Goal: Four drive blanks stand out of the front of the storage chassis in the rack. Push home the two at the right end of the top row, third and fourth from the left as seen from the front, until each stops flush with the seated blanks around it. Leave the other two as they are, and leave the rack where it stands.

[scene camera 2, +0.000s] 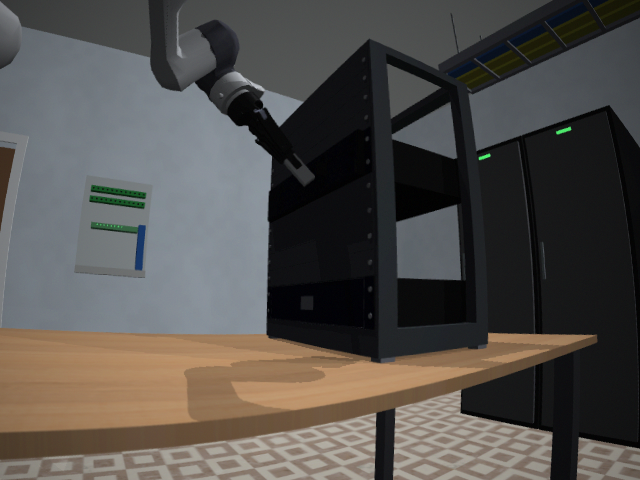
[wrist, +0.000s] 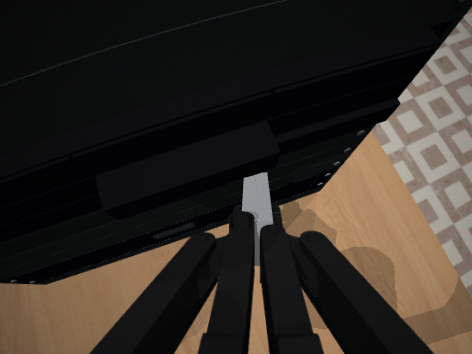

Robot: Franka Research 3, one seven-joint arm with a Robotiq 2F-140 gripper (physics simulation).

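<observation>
The dark rack (scene camera 2: 382, 206) stands on the table, its storage chassis (scene camera 2: 330, 167) across the front. In the wrist view, a wide dark drive blank (wrist: 187, 167) stands well out of the chassis front. To its right a lower dark ledge (wrist: 340, 119) runs to the rack's right side; whether it is a blank standing out is too dark to tell. The row and place of each blank are not clear. My gripper (scene camera 2: 305, 174) (wrist: 255, 190) is shut and empty, pointing down at a slant before the chassis. Its light grey tips appear just below the wide blank's right end; contact cannot be told.
The wooden table (scene camera 2: 129, 382) (wrist: 125, 300) bears the rack near its right end. A lower unit with a grey label (scene camera 2: 307, 302) sits in the rack's bottom. Dark cabinets (scene camera 2: 573, 258) stand behind at right, under an overhead cable tray (scene camera 2: 527, 49). A panel (scene camera 2: 111, 248) hangs on the wall.
</observation>
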